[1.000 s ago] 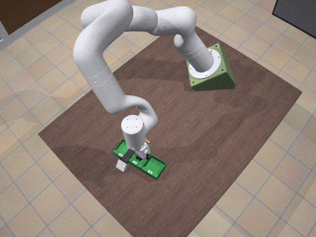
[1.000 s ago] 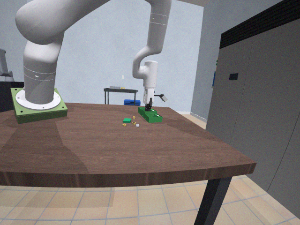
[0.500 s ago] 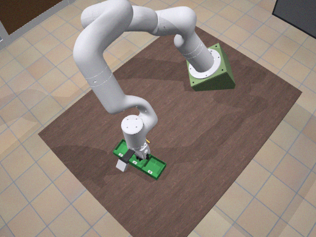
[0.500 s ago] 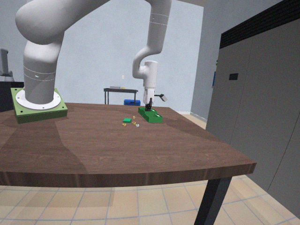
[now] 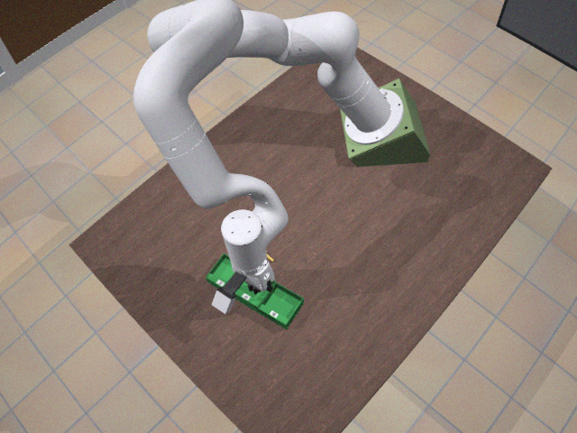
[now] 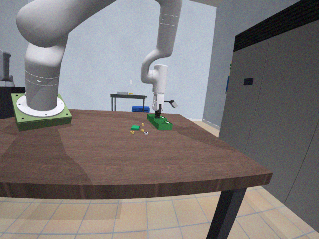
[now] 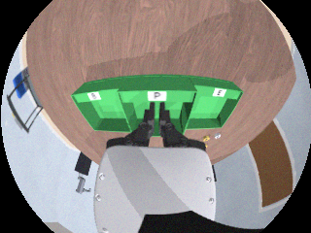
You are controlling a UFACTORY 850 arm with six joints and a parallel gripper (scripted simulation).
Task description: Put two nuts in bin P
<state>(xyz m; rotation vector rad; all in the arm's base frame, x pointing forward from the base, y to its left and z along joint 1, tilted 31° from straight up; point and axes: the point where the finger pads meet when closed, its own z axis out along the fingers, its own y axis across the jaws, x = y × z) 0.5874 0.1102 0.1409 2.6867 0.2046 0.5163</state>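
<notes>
Now: the green three-compartment bin 10 mm ahead of my hand and 10 mm below it. The rest, counted from my hand: grey nut 90 mm behind, 190 mm to the right, 30 mm below; then green block 140 mm behind, 110 mm to the right, 30 mm below; then yellow bolt 90 mm behind, 40 mm to the right, 30 mm below.
</notes>
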